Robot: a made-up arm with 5 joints. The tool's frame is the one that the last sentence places. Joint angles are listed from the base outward.
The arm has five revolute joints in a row. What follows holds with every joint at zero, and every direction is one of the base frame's. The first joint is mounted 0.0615 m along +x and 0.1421 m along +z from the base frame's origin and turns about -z. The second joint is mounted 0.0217 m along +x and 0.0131 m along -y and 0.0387 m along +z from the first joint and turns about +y. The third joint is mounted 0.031 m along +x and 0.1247 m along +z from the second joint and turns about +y. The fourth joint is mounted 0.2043 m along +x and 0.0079 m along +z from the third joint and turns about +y. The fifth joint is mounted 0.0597 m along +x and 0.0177 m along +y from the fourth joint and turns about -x. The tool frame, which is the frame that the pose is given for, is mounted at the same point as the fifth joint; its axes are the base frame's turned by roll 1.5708, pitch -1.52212 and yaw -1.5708 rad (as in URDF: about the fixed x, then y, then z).
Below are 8 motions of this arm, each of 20 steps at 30 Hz.
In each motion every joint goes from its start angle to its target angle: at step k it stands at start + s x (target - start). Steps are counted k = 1, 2, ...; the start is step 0. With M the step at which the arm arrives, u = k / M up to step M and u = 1 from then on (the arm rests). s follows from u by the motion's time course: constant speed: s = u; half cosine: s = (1 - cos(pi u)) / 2; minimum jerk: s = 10 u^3 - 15 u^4 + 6 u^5.
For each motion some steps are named. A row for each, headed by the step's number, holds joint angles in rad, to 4 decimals.
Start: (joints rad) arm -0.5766 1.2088 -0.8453 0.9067 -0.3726
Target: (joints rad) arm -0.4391 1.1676 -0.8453 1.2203 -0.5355
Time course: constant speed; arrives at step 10
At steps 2, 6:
2: -0.5491 1.2006 -0.8453 0.9694 -0.4052
6: -0.4941 1.1841 -0.8453 1.0949 -0.4703

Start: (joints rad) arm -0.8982 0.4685 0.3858 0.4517 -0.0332
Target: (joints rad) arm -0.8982 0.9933 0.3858 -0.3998 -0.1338
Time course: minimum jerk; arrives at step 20
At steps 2, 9, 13, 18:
2: -0.8982 0.4730 0.3858 0.4444 -0.0341
9: -0.8982 0.6820 0.3858 0.1052 -0.0741
13: -0.8982 0.8699 0.3858 -0.1996 -0.1101
18: -0.8982 0.9888 0.3858 -0.3925 -0.1329

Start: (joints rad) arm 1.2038 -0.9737 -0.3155 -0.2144 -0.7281
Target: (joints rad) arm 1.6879 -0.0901 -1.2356 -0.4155 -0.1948
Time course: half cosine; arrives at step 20
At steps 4, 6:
4: 1.2500 -0.8893 -0.4034 -0.2336 -0.6772
6: 1.3036 -0.7916 -0.5051 -0.2558 -0.6182

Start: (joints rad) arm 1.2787 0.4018 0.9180 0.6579 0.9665
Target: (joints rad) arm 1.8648 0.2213 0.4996 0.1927 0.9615
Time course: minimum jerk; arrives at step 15
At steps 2, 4, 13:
2: 1.2900 0.3983 0.9100 0.6490 0.9664
4: 1.3501 0.3798 0.8670 0.6012 0.9659
13: 1.8535 0.2248 0.5076 0.2016 0.9616

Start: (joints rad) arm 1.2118 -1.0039 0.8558 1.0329 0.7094
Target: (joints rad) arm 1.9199 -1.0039 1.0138 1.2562 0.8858
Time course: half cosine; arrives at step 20
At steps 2, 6, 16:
2: 1.2291 -1.0039 0.8597 1.0384 0.7137
6: 1.3577 -1.0039 0.8884 1.0789 0.7458
16: 1.8523 -1.0039 0.9987 1.2349 0.8690

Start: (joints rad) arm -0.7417 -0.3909 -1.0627 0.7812 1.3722
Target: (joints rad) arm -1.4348 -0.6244 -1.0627 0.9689 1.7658
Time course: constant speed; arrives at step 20
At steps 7, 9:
7: -0.9843 -0.4726 -1.0627 0.8469 1.5100
9: -1.0536 -0.4960 -1.0627 0.8657 1.5493

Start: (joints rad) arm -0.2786 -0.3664 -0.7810 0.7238 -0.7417
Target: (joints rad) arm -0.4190 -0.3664 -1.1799 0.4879 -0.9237
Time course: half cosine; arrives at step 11
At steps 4, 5, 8, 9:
4: -0.3196 -0.3664 -0.8976 0.6548 -0.7949
5: -0.3388 -0.3664 -0.9521 0.6226 -0.8197
8: -0.3948 -0.3664 -1.1111 0.5286 -0.8923
9: -0.4079 -0.3664 -1.1482 0.5066 -0.9093

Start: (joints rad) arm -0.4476 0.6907 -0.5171 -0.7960 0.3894
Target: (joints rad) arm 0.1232 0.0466 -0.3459 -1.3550 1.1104
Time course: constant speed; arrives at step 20
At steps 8, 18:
8: -0.2193 0.4331 -0.4486 -1.0196 0.6778
18: 0.0661 0.1110 -0.3630 -1.2991 1.0383

